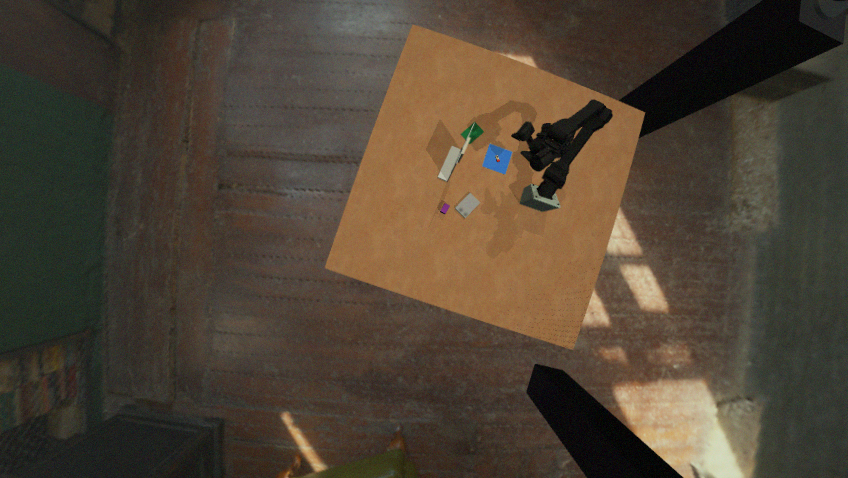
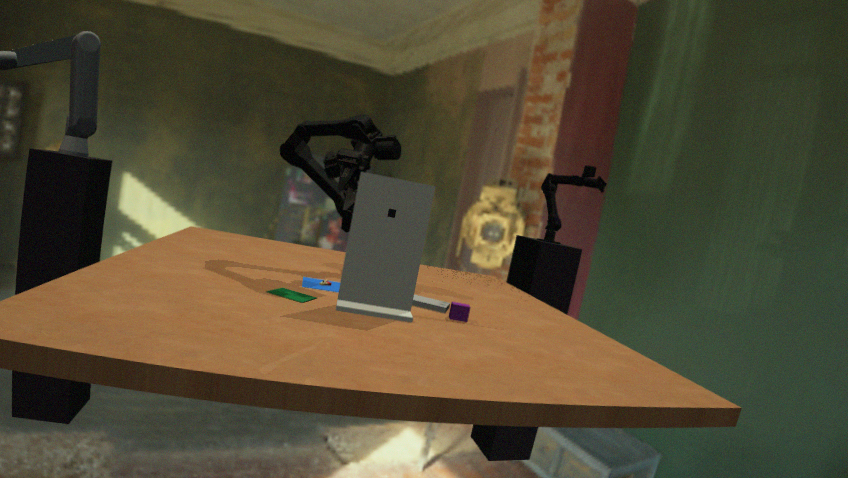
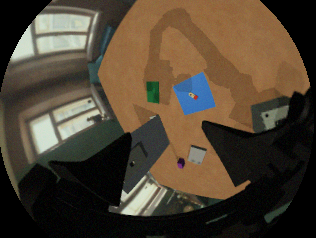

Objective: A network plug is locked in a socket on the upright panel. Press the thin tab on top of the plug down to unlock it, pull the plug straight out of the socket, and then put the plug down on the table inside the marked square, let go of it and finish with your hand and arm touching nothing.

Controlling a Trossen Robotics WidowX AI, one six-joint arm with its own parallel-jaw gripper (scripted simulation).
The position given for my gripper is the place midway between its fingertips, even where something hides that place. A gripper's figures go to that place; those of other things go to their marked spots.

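I see a grey upright panel (image 3: 149, 141), which is 33 cm from the lens. A blue marked square (image 3: 197, 85) is 30 cm from the lens, and my gripper (image 3: 167, 130) is 10 cm from the lens.
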